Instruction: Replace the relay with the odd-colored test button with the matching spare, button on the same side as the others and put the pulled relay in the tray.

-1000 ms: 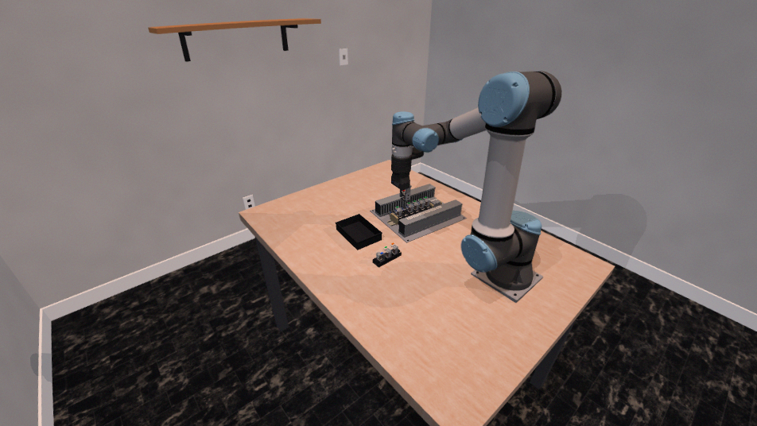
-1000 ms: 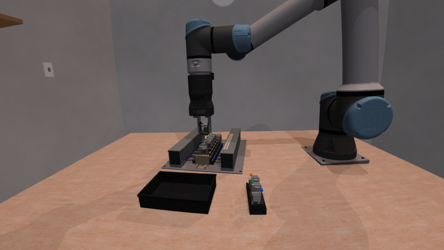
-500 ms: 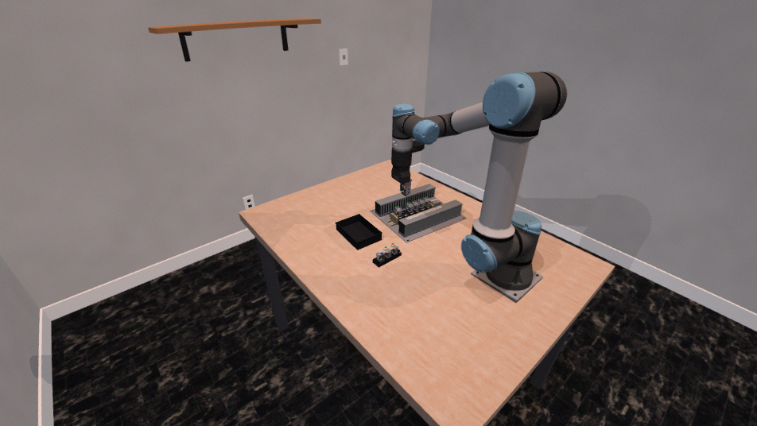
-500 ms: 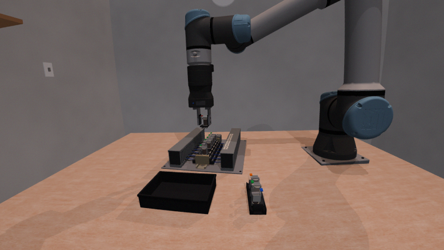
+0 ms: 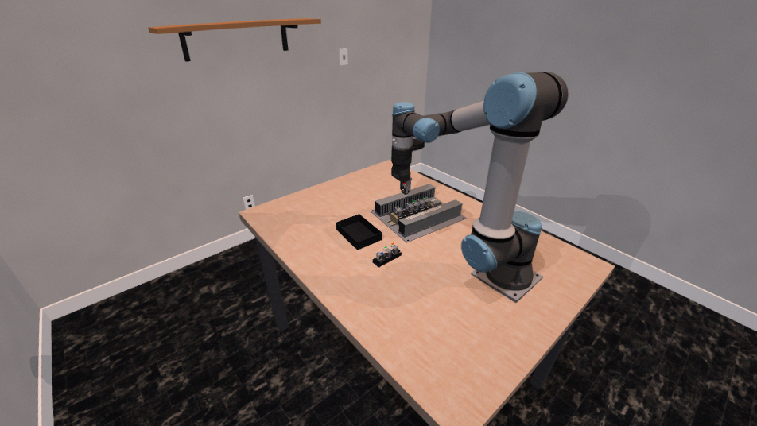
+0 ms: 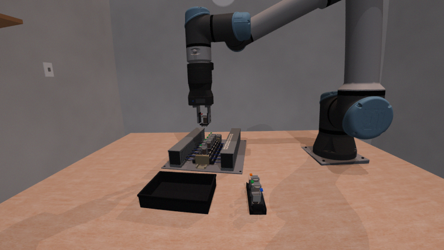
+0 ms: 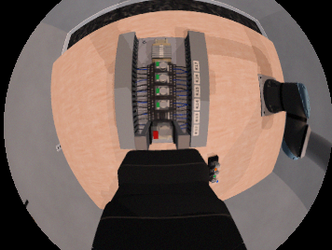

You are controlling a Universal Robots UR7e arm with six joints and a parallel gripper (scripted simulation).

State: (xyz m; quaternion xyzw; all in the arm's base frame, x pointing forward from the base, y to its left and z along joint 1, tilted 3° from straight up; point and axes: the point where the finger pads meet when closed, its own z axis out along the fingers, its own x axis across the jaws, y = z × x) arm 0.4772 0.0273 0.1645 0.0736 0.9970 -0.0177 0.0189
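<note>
My gripper is now 21 cm to the right of the black tray, 14 cm above it and 4 cm short of it. From my hand the other things lie so: relay 1 cm below.
</note>
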